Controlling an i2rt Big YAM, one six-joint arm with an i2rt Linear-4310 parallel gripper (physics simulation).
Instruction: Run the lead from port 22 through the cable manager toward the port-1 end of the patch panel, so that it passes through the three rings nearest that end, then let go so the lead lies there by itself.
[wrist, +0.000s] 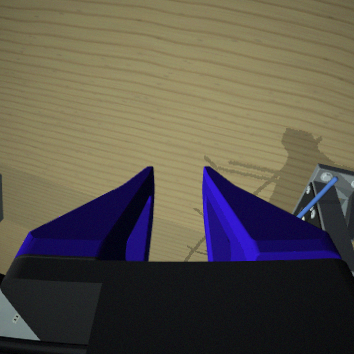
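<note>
In the wrist view my gripper has its blue fingers nearly closed, with only a narrow gap between them and nothing in it but bare wooden table top. It hangs over the table, well to the left of the panel. A short piece of the blue lead shows at the right edge, lying slantwise across the grey and black end of the patch panel's frame. The cable manager's rings and the ports are out of view.
The wooden table top fills most of the view, with shadows of the frame and rings on it near the right. A dark object just shows at the left edge.
</note>
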